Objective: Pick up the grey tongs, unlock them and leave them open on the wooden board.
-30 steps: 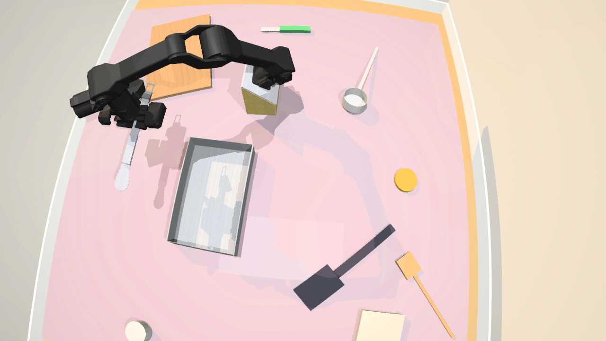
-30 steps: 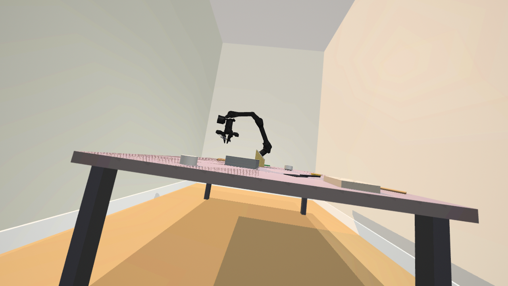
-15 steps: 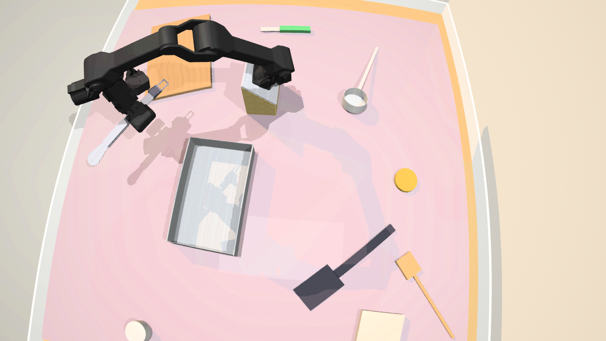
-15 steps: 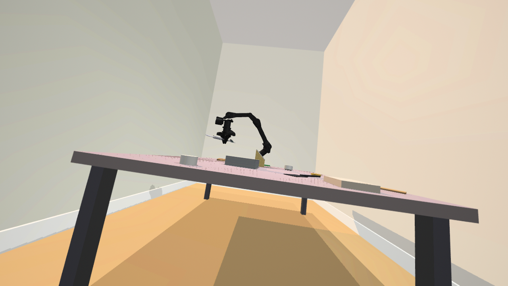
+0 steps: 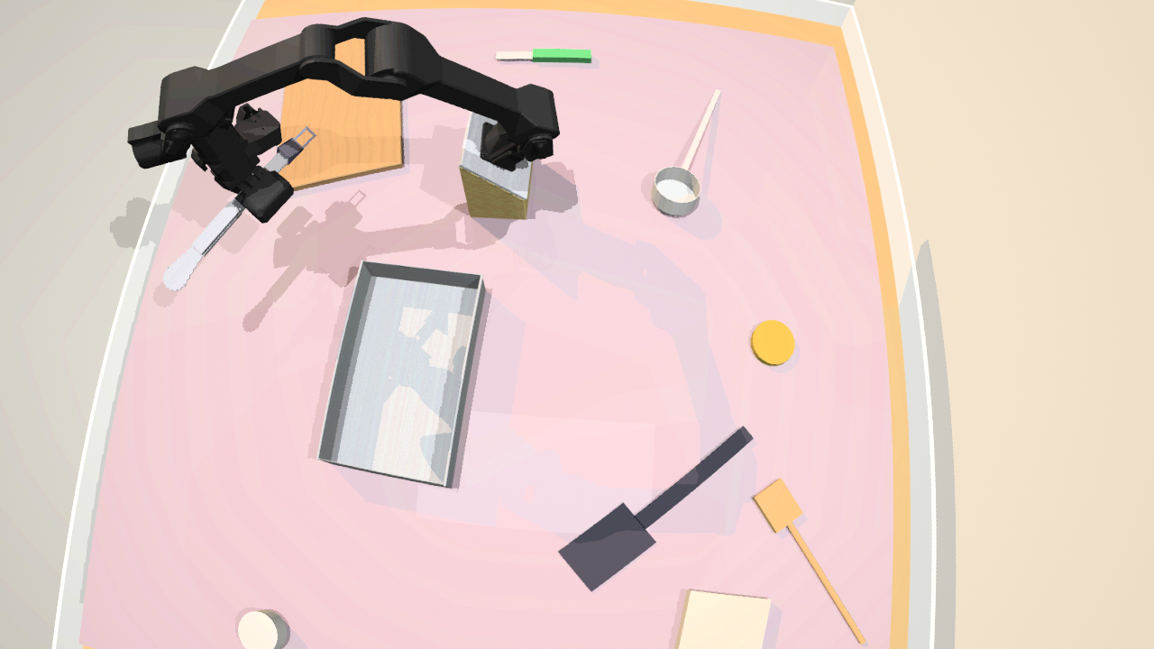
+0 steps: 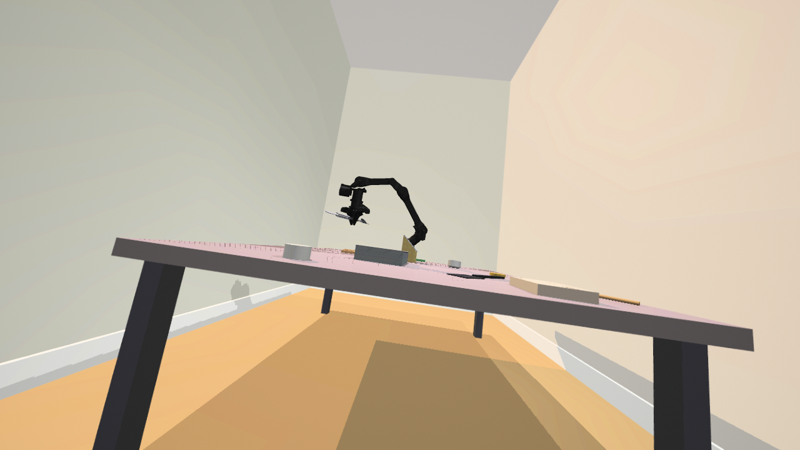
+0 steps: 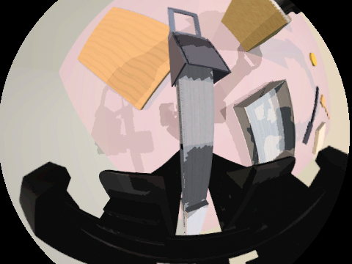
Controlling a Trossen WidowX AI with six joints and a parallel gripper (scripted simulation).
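Now: the wooden board 310 mm behind my gripper tip, 20 mm to the left of it and 160 mm below it. Also, from my gripper tip: green-handled tool: 410 mm behind, 390 mm to the left, 160 mm below; roasting tin: 210 mm ahead, 220 mm to the left, 140 mm below; white cylinder: 610 mm ahead, 150 mm below.
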